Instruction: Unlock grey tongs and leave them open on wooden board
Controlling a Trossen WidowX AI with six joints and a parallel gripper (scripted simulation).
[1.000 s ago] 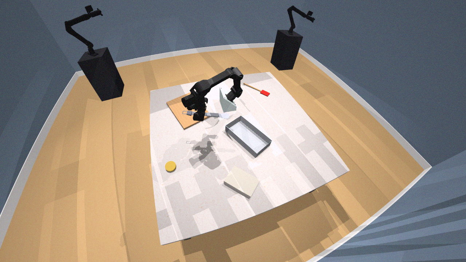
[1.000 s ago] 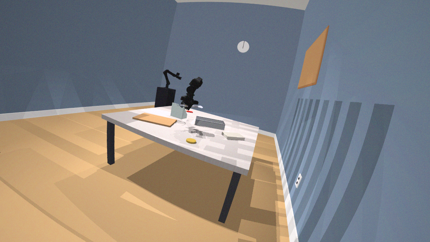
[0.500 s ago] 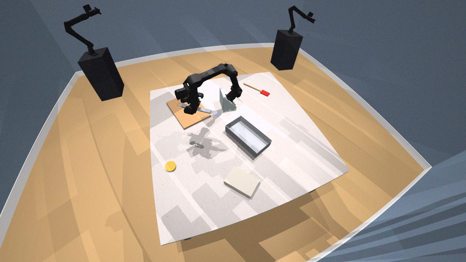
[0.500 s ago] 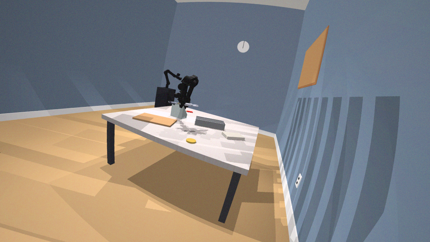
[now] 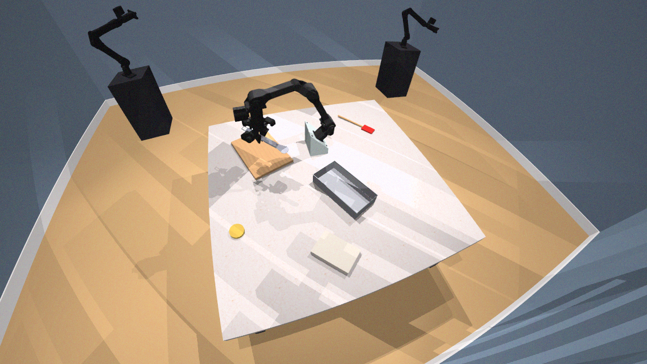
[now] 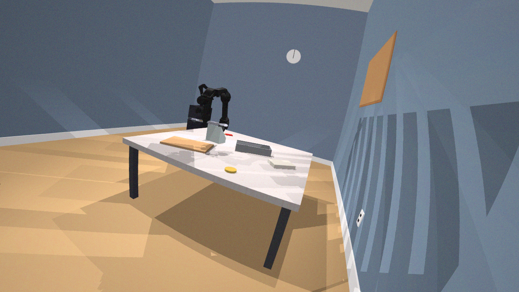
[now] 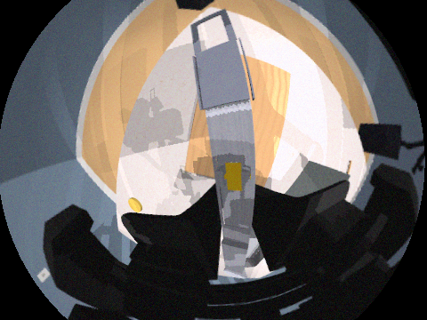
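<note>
My gripper tip is now 12 cm past the wooden board, 1 cm to the left of it and 17 cm above it. The rest, counted from my gripper tip: small yellow lock piece: 2 cm behind, 1 cm to the right, 4 cm above; flat beige block: 59 cm ahead, 19 cm to the left, 16 cm below; grey roasting tin: 30 cm ahead, 35 cm to the left, 14 cm below.
</note>
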